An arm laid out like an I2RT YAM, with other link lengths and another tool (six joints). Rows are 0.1 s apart.
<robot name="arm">
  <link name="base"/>
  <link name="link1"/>
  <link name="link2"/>
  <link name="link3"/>
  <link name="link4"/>
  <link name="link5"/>
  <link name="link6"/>
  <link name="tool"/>
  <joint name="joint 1" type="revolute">
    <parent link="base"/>
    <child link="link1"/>
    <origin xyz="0 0 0.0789"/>
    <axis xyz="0 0 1"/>
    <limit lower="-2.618" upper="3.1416"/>
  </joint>
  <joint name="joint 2" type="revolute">
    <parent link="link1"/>
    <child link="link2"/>
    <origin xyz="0.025 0.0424 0.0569" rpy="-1.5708 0 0"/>
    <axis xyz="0 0 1"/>
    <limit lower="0" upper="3.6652"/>
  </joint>
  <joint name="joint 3" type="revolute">
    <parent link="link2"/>
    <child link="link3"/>
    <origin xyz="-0.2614 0 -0.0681" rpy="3.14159 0 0"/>
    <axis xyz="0 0 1"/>
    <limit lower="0" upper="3.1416"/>
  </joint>
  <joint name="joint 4" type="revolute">
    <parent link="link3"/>
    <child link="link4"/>
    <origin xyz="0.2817 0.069 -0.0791"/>
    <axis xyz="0 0 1"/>
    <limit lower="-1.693" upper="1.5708"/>
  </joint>
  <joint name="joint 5" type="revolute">
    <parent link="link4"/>
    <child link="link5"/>
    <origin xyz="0.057 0.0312 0.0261" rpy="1.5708 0 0"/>
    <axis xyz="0 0 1"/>
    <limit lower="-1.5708" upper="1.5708"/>
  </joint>
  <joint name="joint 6" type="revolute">
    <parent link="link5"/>
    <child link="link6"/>
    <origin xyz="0.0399 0 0.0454" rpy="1.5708 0 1.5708"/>
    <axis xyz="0 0 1"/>
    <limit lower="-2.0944" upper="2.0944"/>
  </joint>
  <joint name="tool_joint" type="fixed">
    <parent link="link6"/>
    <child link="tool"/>
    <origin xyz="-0.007 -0.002 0.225" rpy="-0.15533 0 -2.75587"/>
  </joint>
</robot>
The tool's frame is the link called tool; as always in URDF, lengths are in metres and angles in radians.
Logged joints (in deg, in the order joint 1, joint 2, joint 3, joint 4, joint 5, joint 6), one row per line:
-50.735 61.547 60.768 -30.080 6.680 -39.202
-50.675 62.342 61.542 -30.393 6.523 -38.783
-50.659 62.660 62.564 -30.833 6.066 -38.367
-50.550 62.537 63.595 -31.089 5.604 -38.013
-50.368 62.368 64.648 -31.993 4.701 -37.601
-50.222 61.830 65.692 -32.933 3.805 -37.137
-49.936 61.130 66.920 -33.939 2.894 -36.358
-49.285 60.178 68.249 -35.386 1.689 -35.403
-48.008 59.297 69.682 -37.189 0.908 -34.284
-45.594 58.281 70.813 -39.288 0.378 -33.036
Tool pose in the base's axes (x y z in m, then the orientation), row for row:
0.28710 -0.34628 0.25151 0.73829 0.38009 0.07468 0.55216
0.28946 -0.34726 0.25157 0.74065 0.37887 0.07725 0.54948
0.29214 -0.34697 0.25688 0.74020 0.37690 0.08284 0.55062
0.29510 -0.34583 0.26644 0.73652 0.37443 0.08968 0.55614
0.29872 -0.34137 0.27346 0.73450 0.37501 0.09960 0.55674
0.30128 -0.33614 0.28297 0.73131 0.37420 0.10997 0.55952
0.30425 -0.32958 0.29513 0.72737 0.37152 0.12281 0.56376
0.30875 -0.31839 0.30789 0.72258 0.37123 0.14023 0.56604
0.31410 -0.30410 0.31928 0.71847 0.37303 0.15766 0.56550
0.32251 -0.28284 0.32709 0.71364 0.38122 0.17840 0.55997
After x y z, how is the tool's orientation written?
As a quaternion, x y z w.
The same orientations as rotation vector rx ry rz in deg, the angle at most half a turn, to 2 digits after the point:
100.04 51.50 10.12
100.47 51.39 10.48
100.36 51.10 11.23
99.63 50.65 12.13
99.33 50.71 13.47
98.78 50.55 14.85
98.08 50.09 16.56
97.34 50.01 18.89
96.81 50.26 21.24
96.38 51.48 24.09

